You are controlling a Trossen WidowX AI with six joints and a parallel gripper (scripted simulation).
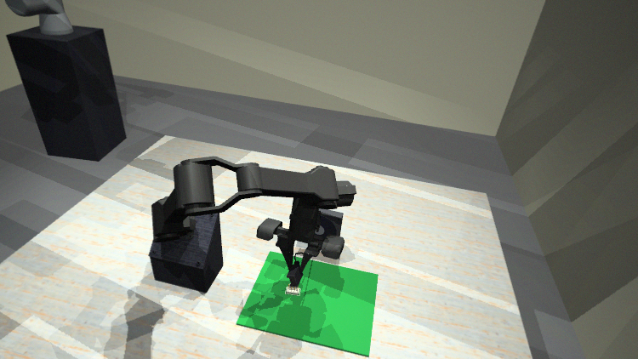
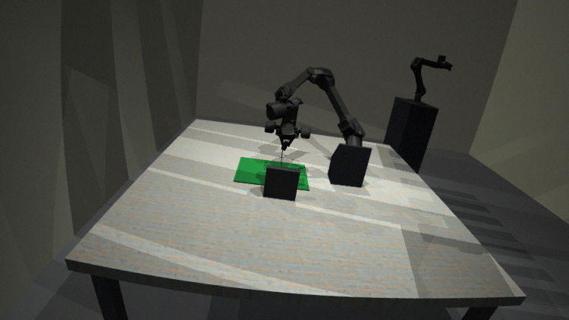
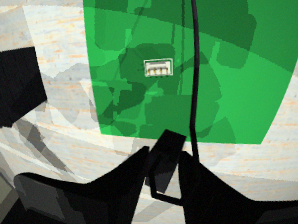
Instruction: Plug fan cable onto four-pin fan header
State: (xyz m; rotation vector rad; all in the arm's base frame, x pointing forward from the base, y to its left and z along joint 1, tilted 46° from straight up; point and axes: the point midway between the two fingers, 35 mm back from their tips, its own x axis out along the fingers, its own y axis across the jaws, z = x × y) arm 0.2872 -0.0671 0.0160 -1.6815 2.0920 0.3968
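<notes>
My gripper tip is 13 cm above the green board, 4 cm short of it and 3 cm to the right of it. The rest, counted from my gripper tip: white four-pin fan header: 12 cm below, 4 cm to the left, 1 cm behind; fan cable plug: 1 cm to the right; black fan box: 22 cm to the left, 6 cm below, 4 cm ahead.
</notes>
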